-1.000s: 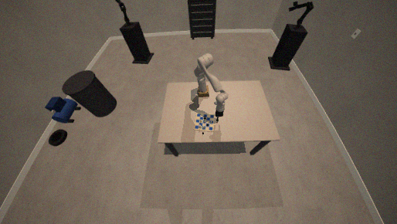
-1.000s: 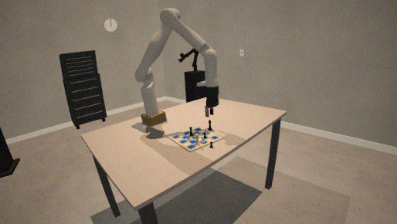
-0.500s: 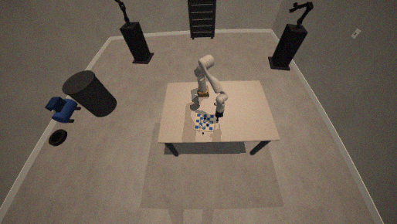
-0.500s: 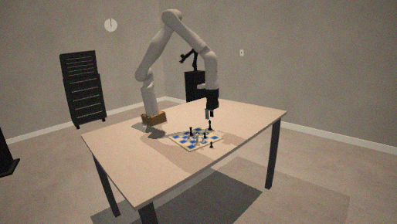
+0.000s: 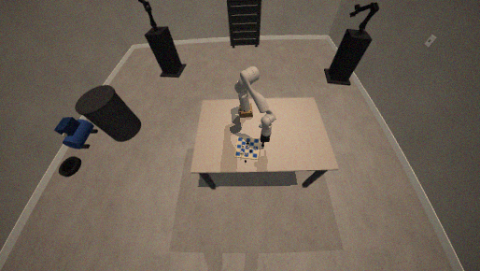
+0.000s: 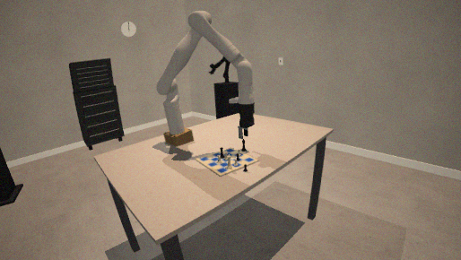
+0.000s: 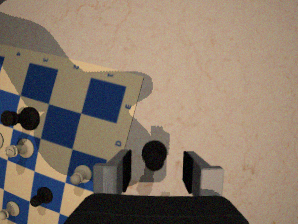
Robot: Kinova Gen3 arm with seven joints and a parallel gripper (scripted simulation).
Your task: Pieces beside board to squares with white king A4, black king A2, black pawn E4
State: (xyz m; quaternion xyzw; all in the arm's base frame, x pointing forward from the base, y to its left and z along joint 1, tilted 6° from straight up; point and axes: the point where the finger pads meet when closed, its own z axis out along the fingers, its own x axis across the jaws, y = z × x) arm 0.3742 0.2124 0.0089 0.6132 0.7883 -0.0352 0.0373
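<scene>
The black king lies 6 cm below my hand. Also, from my hand: white king (12 cm ahead, 18 cm to the right, 5 cm below); then blue-and-cream chessboard (4 cm ahead, 14 cm to the right, 9 cm below).
</scene>
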